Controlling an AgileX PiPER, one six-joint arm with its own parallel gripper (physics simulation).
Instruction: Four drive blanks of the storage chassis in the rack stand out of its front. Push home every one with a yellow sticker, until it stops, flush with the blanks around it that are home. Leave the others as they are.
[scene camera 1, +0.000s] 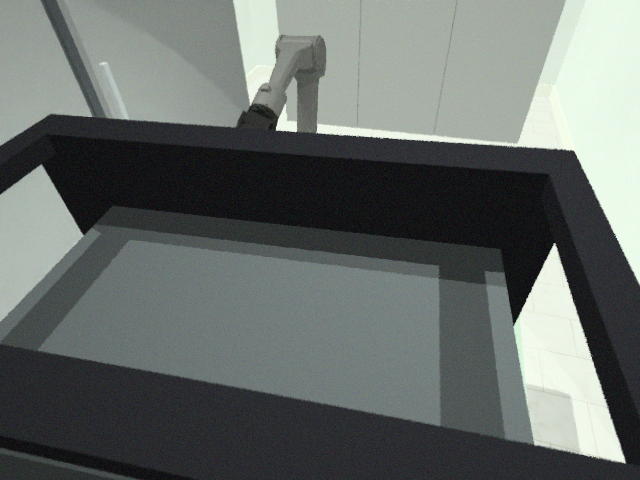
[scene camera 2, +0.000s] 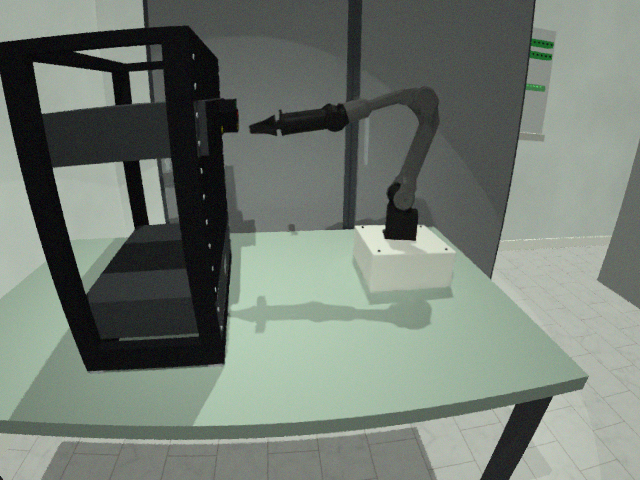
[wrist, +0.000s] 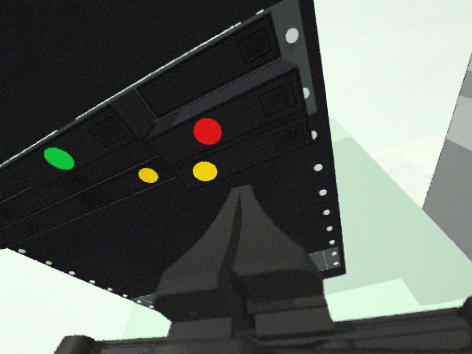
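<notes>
The storage chassis (scene camera 1: 258, 310) (scene camera 2: 108, 134) sits high in the rack. In the wrist view, a blank with a red sticker (wrist: 207, 131) stands out at the right, and a blank with a yellow sticker (wrist: 205, 171) stands out directly below it. A blank with a green sticker (wrist: 59, 158) stands out at the left. Another blank with a yellow sticker (wrist: 148, 175), left of the lower right one, looks flush with its neighbours. My gripper (scene camera 2: 251, 128) (wrist: 245, 197) is shut and empty, its tips apart from the chassis front, appearing just below the right yellow-stickered blank. Scene camera 1 hides the fingers behind the rack.
The black rack (scene camera 1: 310, 148) (scene camera 2: 180, 206) stands on the green table (scene camera 2: 320, 361), its posts lined with pale holes. Lower in it sits another dark unit (scene camera 2: 149, 304). The arm's white base block (scene camera 2: 408, 268) is on the right. Grey panels stand behind the arm.
</notes>
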